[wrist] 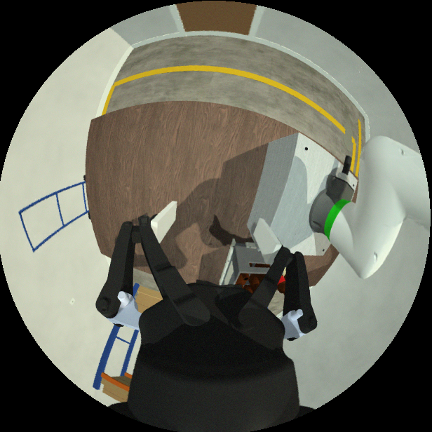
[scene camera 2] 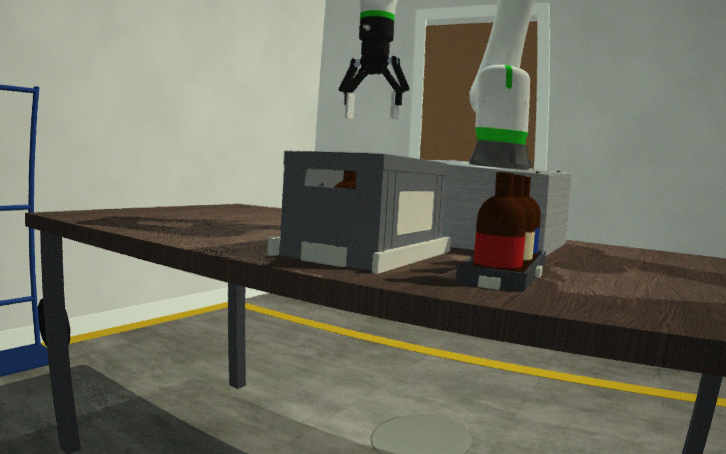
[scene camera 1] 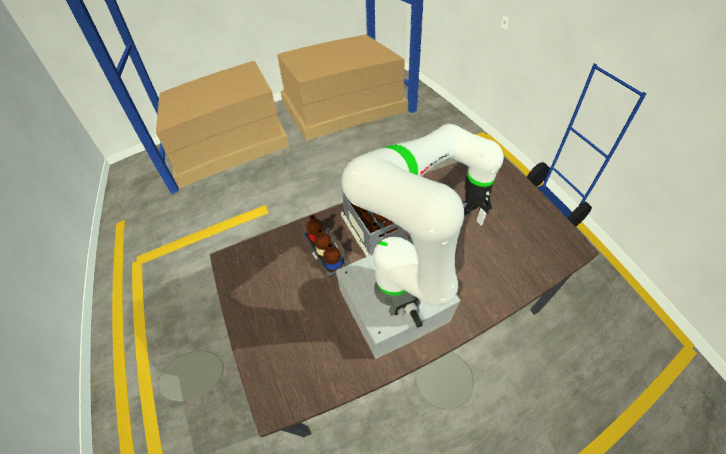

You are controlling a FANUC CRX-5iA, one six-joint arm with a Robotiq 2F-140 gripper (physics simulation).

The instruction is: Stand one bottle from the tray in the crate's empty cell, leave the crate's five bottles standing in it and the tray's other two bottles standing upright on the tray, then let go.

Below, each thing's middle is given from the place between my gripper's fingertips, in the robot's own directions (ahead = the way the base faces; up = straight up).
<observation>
My gripper is now 33 cm short of the pale strip (scene camera 2: pixel 390 259), 34 cm to the right of it and 27 cm above it. The rest, counted from my hand: red-banded brown bottle (scene camera 2: pixel 501 222) (40 cm ahead, 52 cm to the left, 21 cm below); then cream-banded bottle (scene camera 2: pixel 518 184) (31 cm ahead, 51 cm to the left, 21 cm below).
</observation>
